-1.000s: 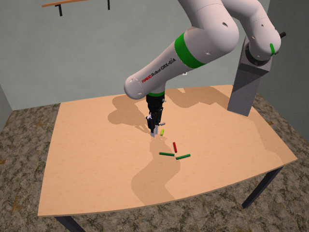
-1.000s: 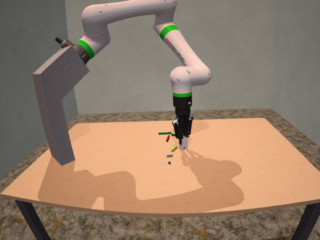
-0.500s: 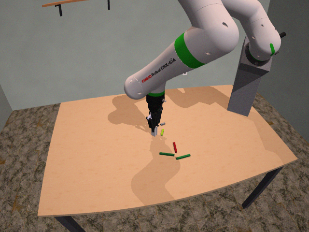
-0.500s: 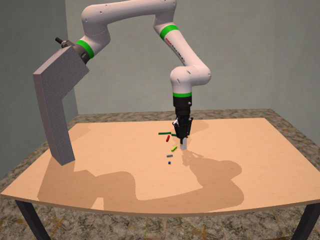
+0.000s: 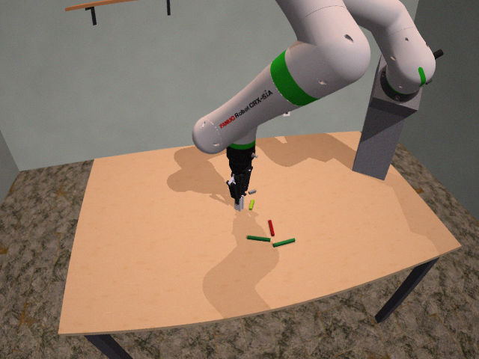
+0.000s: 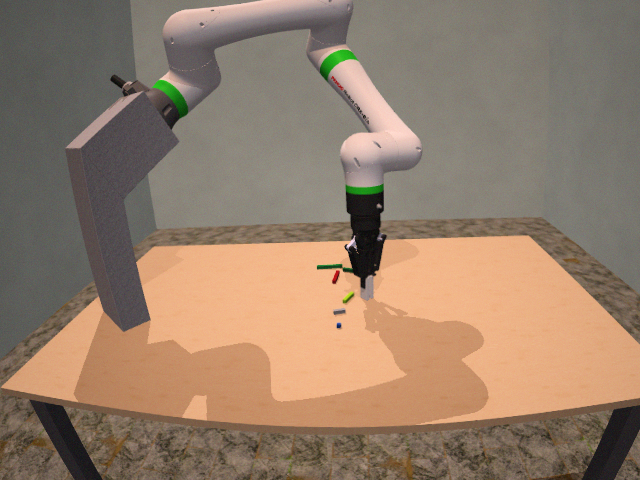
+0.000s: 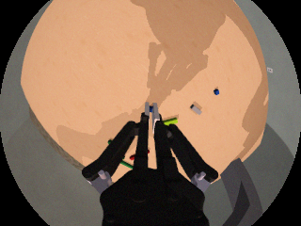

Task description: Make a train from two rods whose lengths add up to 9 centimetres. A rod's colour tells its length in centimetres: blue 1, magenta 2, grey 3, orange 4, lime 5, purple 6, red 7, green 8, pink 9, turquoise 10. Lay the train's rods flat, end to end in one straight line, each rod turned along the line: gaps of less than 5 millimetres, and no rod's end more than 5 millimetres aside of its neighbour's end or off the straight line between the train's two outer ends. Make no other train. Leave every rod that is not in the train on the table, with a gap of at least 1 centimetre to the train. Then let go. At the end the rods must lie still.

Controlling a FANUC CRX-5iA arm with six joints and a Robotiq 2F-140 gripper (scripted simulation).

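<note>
Now: hand 5 cm past the lime rod, 1 cm to the left of it and 3 cm above it. From my hand the other things lie so: red rod: 11 cm behind, 11 cm to the left, 3 cm below; then grey rod: 5 cm behind, 9 cm to the right, 3 cm below.
</note>
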